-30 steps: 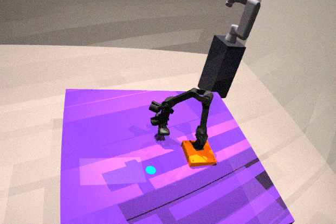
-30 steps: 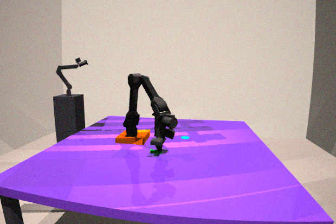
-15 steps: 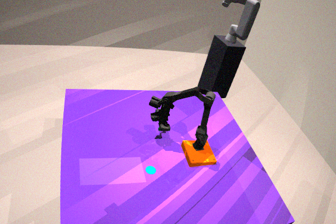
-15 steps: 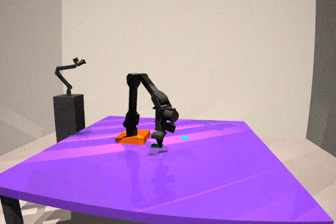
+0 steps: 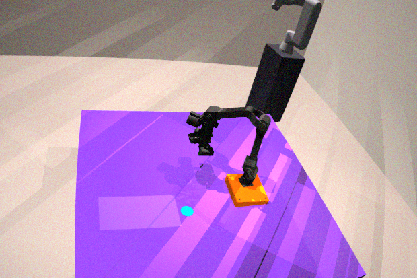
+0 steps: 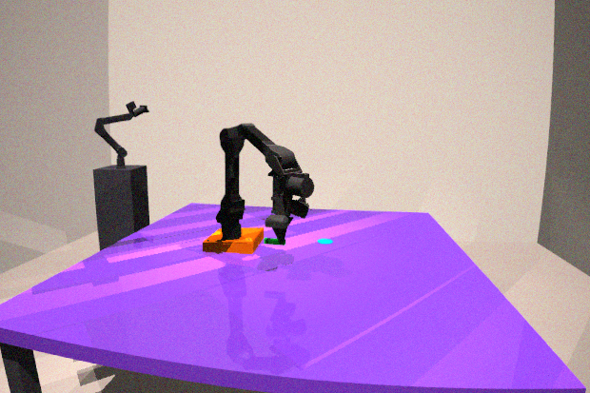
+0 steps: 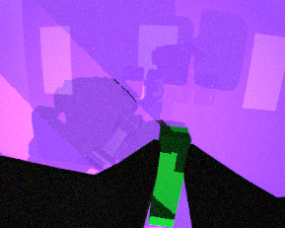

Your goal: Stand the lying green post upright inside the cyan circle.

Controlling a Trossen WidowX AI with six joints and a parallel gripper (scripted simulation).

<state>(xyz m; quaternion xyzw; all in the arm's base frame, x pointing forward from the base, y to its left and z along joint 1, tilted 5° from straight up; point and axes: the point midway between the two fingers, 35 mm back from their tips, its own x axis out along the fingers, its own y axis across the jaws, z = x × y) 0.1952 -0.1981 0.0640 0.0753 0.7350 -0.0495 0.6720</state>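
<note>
The cyan circle is 270 mm to the left of my gripper tip, 160 mm ahead of it and 90 mm below it. Round my gripper tip: green post: 20 mm behind.
</note>
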